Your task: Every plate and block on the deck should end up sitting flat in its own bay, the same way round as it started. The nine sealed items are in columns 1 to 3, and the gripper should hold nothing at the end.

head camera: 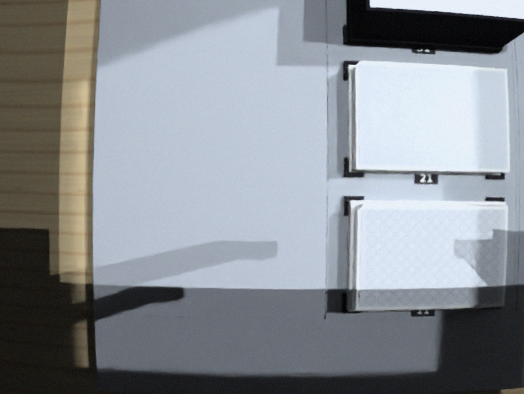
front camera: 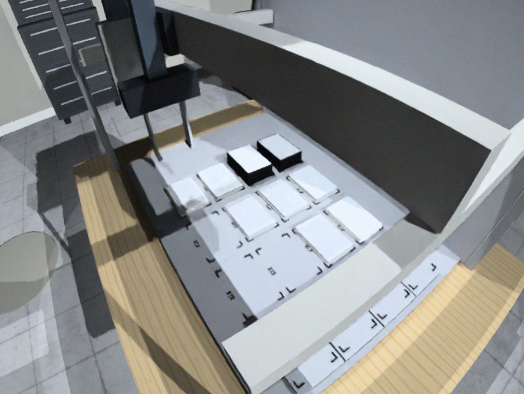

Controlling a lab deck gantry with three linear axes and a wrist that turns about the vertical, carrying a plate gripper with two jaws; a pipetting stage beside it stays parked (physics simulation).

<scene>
I see my gripper (front camera: 174, 151), a plate (front camera: 326, 241) and a grey wall (front camera: 464, 58).
The head camera view misses the plate: it is out of frame.
</scene>
